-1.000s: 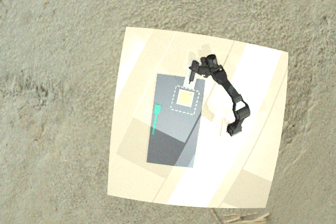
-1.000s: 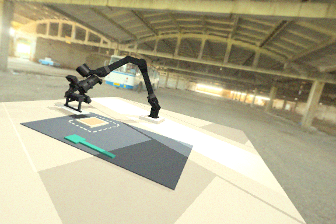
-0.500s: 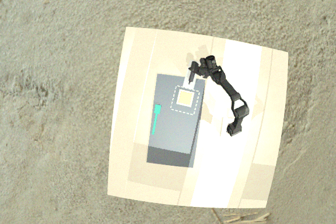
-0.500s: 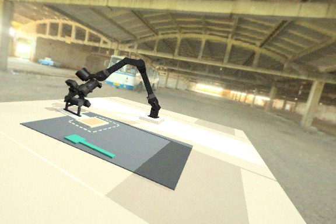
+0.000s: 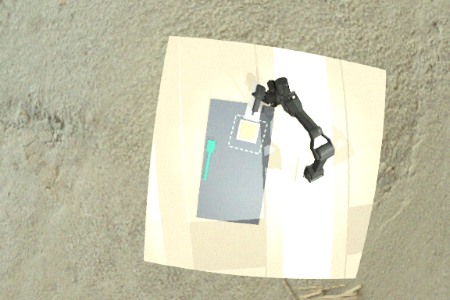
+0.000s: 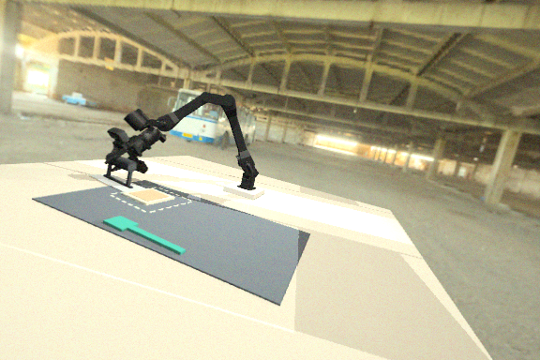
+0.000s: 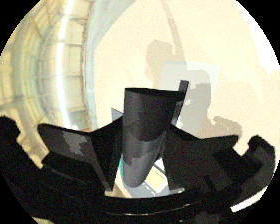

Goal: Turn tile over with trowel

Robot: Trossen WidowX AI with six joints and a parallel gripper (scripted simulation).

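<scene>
The green trowel is 16 cm ahead of my gripper tip, 35 cm to the left of it and 5 cm below it. From my gripper tip the other things lie so: cream tile 1 cm behind, 18 cm to the left, 5 cm below; then grey mat 2 cm ahead, 36 cm to the left, 7 cm below.
</scene>
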